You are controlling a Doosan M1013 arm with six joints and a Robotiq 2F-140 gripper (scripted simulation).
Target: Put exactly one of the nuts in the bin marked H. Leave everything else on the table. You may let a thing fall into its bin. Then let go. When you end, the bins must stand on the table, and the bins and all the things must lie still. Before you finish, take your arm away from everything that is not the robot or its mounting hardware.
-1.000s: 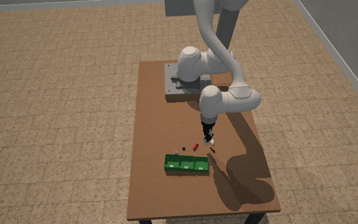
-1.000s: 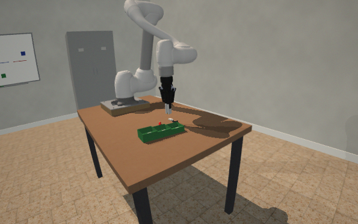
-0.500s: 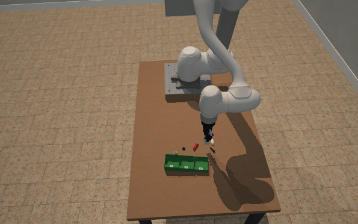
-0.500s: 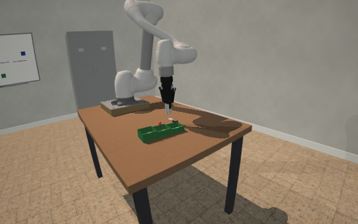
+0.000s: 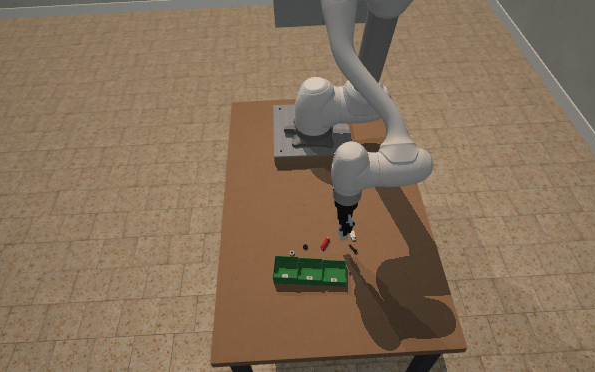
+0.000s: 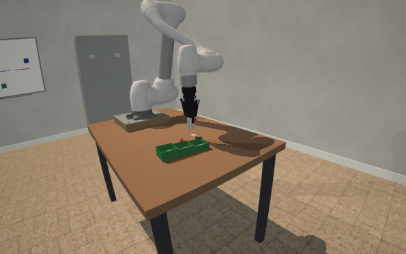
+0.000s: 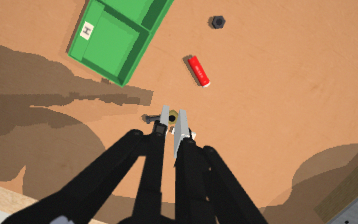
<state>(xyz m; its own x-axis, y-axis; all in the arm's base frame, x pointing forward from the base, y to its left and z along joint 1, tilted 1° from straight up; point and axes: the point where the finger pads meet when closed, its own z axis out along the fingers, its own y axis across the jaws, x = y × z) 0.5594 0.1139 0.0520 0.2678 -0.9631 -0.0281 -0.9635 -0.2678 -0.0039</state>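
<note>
My gripper is now 120 mm to the left of the green bin strip, 120 mm short of it and 80 mm above it. Also, from my hand: red cylinder 90 mm below, 60 mm to the right, 10 mm behind; black bolt 100 mm below, 40 mm to the left, 10 mm ahead; brass-coloured nut 30 mm below.
</note>
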